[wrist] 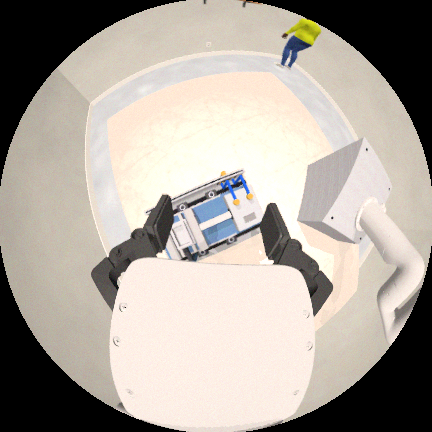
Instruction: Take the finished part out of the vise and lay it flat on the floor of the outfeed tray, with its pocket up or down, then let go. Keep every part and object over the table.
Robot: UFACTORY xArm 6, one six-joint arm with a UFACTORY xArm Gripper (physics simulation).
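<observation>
The vise, blue with pale jaws and a light bar along its middle, lies in the centre of the wrist view. The finished part, a light grey block with a rectangular pocket facing up, sits between the jaws at the vise's left end. My gripper is open and empty, with its black fingers spread on either side of the vise in the view. The left finger is close beside the part in the view and the right finger is at the vise's far end. Height above the part is hard to tell. The outfeed tray does not show.
Blue hoses with orange ends rise at the vise's back right. A grey rail runs along its back. A large grey metal block with a white jointed arm stands at right. A person stands beyond the table.
</observation>
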